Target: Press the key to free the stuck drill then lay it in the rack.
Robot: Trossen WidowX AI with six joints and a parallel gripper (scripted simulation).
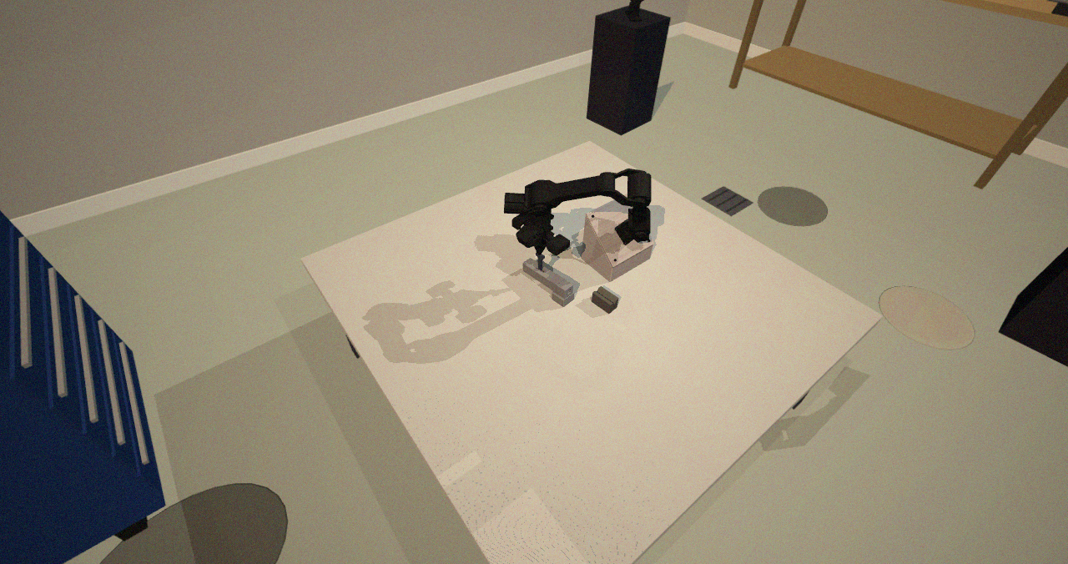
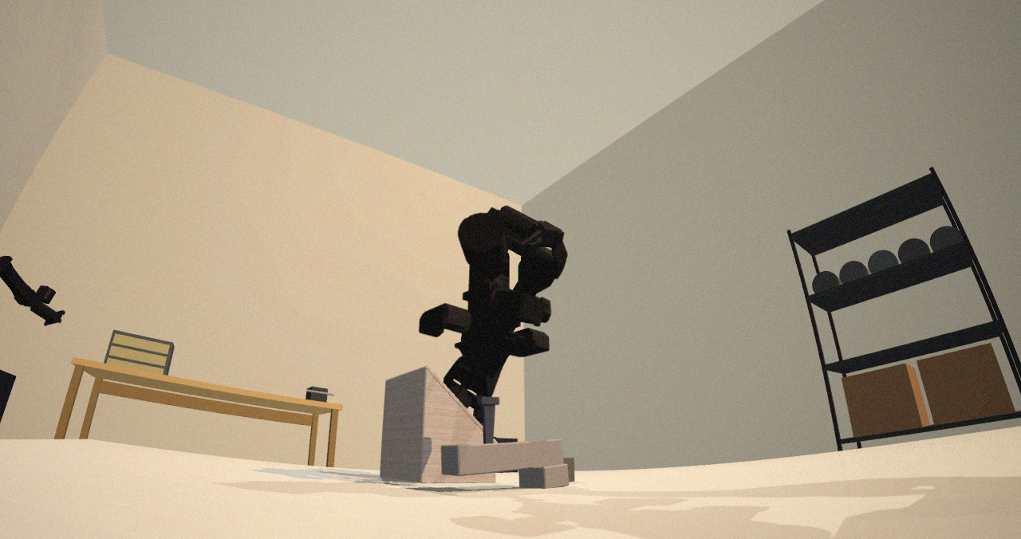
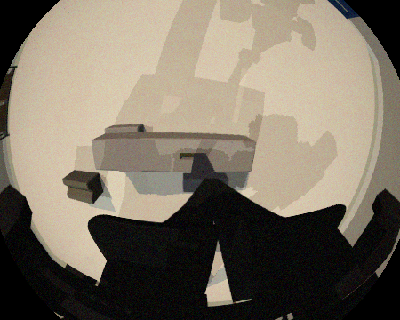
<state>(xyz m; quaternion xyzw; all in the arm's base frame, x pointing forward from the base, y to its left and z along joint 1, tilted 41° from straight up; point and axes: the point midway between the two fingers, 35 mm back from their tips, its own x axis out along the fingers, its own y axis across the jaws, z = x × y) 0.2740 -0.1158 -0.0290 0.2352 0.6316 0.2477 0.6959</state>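
The dark key lies 30 mm below my gripper tip. Also, from my gripper tip: small dark grey block: 200 mm to the left, 100 mm below, 80 mm behind; then drill: 70 mm below, 60 mm to the left.
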